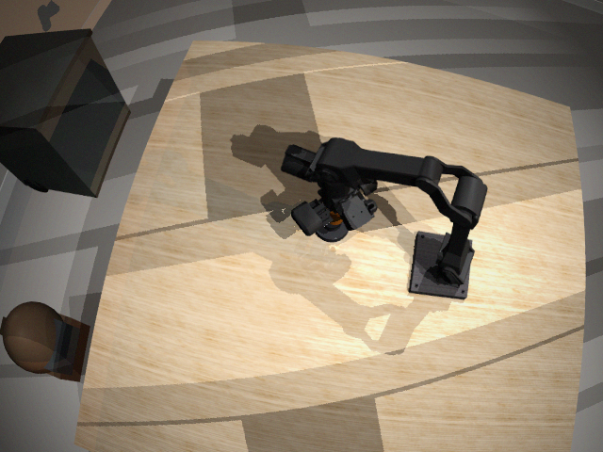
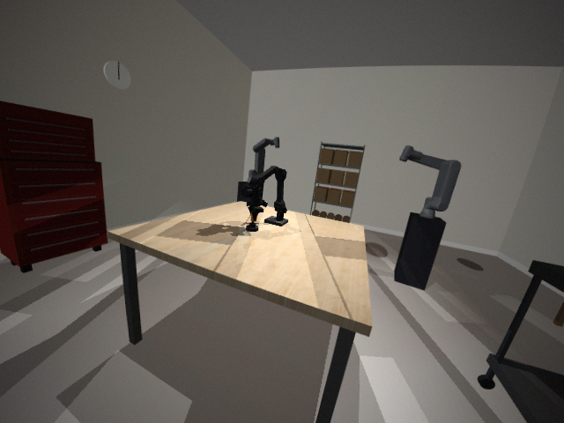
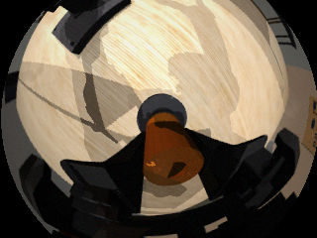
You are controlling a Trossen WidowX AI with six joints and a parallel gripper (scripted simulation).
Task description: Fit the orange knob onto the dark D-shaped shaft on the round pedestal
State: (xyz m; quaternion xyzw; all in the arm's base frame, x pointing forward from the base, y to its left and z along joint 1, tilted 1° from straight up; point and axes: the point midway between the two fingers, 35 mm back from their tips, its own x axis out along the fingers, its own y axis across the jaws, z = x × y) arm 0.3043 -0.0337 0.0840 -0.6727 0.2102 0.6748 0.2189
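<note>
The dark round pedestal is 4 cm below my gripper tip. The rest, counted from my gripper tip: orange knob (2 cm above).
</note>
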